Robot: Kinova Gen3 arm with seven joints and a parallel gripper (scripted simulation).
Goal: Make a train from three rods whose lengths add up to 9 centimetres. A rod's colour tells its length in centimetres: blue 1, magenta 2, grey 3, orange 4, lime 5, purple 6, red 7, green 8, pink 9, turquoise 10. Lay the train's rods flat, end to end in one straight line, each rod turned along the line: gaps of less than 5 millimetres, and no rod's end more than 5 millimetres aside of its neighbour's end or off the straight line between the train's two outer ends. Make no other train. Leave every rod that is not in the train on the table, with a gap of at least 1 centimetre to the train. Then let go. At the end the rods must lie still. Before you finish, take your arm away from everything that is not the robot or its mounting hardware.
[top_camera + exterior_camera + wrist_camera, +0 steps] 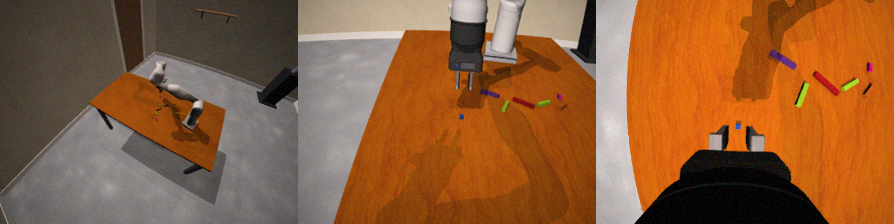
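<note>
My hand is 340 mm to the right of the magenta rod, 100 mm past it and 100 mm above it. From my hand the other things lie so: blue rod: 100 mm below; red rod: 200 mm to the left, 100 mm below, 60 mm behind; purple rod: 120 mm behind, 100 mm to the left, 100 mm below.
</note>
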